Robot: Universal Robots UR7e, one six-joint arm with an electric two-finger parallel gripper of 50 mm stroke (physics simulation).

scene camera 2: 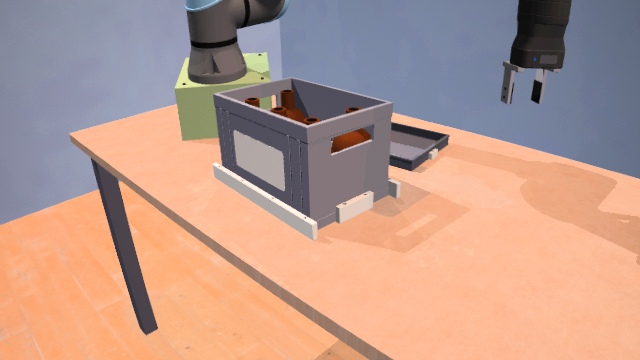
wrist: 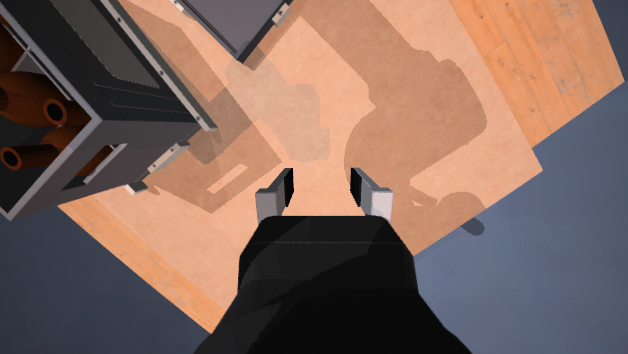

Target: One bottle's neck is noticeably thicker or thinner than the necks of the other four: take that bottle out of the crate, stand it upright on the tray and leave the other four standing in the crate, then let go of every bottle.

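Frame: origin at the arm's base, x ahead, y left, z up, level; millimetres.
Seen in the pictures: gripper, between the fingertips: (scene camera 2: 521, 102) (wrist: 321, 179); arm's base, origin of its link: (scene camera 2: 217, 73).
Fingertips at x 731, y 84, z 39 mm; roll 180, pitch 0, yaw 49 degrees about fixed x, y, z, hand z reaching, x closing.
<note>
Pixels of each thing's top centre, then the offset from my fingertips to it. "spot": a spot on its surface instead.
- grey crate, centre of its top: (scene camera 2: 297, 97) dy -196, dx -322, dz -11 mm
- neck, a spot on its surface: (scene camera 2: 287, 97) spot: dy -154, dx -393, dz -33 mm
- dark tray, centre of its top: (scene camera 2: 383, 134) dy +87, dx -330, dz -161 mm
- small white block, a spot on its surface: (scene camera 2: 433, 154) spot: dy +87, dx -196, dz -175 mm
The grey crate (scene camera 2: 345, 175) (wrist: 140, 145) stands on the table. Several brown bottles stand inside it; one neck (scene camera 2: 287, 97) shows at the back, another neck (scene camera 2: 311, 121) near the front corner and another (scene camera 2: 353, 110) at the right. In the wrist view, two bottle mouths (wrist: 55, 111) (wrist: 11, 157) show at the left. Which neck differs in thickness, I cannot tell. The dark tray (scene camera 2: 411, 164) (wrist: 235, 20) lies behind the crate, with no bottle on its visible part. My gripper (scene camera 2: 522, 97) (wrist: 321, 179) is open and empty, high above the table, to the right of crate and tray.
White rails (scene camera 2: 265, 200) (scene camera 2: 355, 206) are fixed along the crate's foot. A small white block (scene camera 2: 433, 154) sits at the tray's edge. The arm's base stands on a green block (scene camera 2: 200, 112) behind the crate. The crate walls rise about as high as the bottle necks.
</note>
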